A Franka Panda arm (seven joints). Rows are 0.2 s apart.
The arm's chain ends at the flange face. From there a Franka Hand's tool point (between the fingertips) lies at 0.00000 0.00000 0.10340 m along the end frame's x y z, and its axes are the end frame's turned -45 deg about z.
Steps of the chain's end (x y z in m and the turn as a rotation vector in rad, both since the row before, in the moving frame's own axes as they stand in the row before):
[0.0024, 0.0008, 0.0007, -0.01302, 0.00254, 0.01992]
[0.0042, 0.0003, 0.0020, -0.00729, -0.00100, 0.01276]
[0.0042, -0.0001, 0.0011, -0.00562, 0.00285, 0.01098]
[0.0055, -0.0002, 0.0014, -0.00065, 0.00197, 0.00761]
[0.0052, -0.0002, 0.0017, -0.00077, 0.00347, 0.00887]
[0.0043, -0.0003, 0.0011, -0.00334, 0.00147, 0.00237]
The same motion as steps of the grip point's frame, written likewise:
[0.0004, 0.0034, 0.0007, -0.01100, -0.00741, 0.01992]
[0.0021, 0.0036, 0.0020, -0.00445, -0.00586, 0.01276]
[0.0028, 0.0035, 0.0011, -0.00599, -0.00196, 0.01098]
[0.0041, 0.0039, 0.0014, -0.00185, 0.00093, 0.00761]
[0.0040, 0.0038, 0.0017, -0.00300, 0.00191, 0.00887]
[0.0031, 0.0032, 0.0011, -0.00340, -0.00132, 0.00237]

